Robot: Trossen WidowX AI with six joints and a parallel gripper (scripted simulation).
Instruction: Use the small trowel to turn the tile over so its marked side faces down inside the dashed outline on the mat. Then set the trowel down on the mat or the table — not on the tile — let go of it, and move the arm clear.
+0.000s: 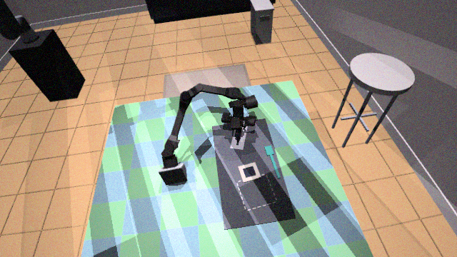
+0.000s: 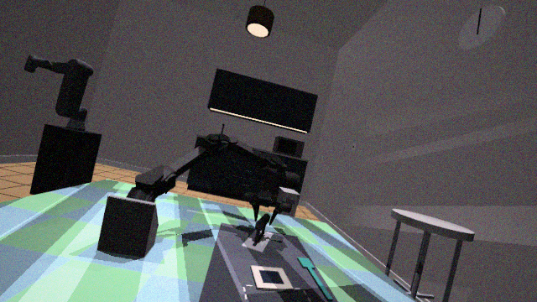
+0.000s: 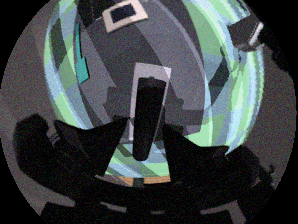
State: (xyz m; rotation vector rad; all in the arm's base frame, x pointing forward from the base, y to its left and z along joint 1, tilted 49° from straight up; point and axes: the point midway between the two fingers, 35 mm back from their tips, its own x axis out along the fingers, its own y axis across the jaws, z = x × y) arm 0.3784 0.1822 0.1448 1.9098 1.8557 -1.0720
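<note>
Right now the dark-handled float is 10 mm behind my gripper tip, 20 mm to the right of it and 30 mm below it. Round my gripper tip: teal trowel (160 mm ahead, 190 mm to the right, 60 mm below); then mat (20 mm ahead, 220 mm to the right, 80 mm below); then tile (20 mm ahead, 260 mm to the right, 60 mm below).
</note>
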